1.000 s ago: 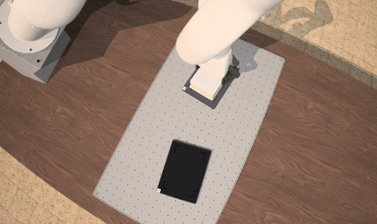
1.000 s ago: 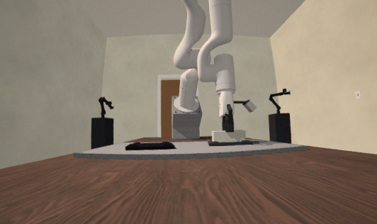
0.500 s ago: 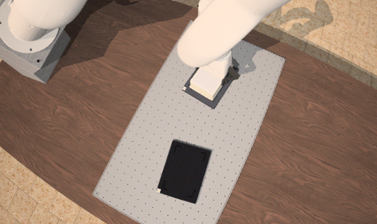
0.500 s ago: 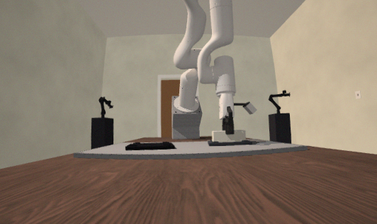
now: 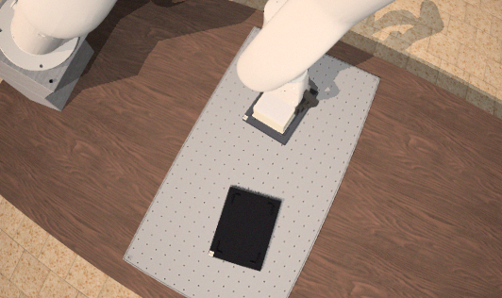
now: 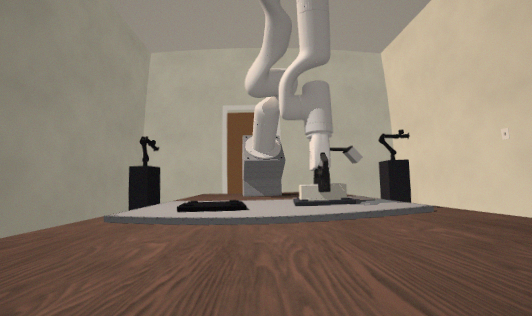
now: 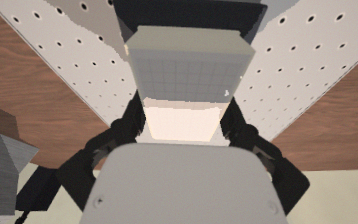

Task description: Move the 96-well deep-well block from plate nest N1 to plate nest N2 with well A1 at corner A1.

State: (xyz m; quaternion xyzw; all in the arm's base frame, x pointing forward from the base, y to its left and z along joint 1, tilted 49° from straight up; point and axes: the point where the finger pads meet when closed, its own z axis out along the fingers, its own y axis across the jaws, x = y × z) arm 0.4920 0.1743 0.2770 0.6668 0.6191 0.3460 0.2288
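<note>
The cream 96-well deep-well block lies 1 cm below my hand. From my hand the other things lie so: plate nest N1 (4 cm below); then black plate nest N2 (29 cm to the right, 9 cm ahead, 4 cm below).
</note>
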